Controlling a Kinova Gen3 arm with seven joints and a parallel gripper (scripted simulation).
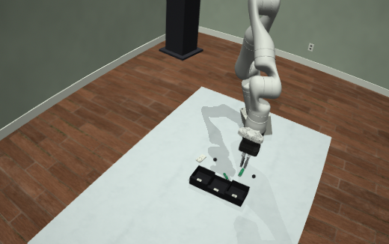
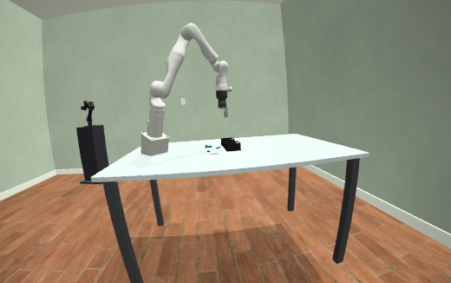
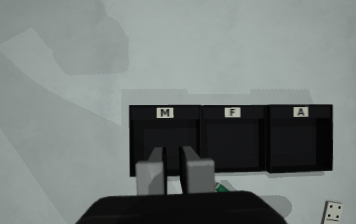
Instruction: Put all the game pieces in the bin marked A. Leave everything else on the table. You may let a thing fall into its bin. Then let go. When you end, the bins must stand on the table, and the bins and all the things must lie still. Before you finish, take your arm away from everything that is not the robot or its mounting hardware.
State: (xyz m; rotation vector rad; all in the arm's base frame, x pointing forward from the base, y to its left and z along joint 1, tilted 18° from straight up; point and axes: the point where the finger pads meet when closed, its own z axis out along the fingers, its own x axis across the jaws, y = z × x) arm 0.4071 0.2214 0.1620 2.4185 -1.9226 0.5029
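Right now my hand is 7 cm past the white domino, 25 cm to the left of it and 21 cm above it. Round my hand: black three-compartment bin (2 cm ahead, 8 cm to the right, 19 cm below); then green item (6 cm behind, 9 cm to the right, 21 cm below).
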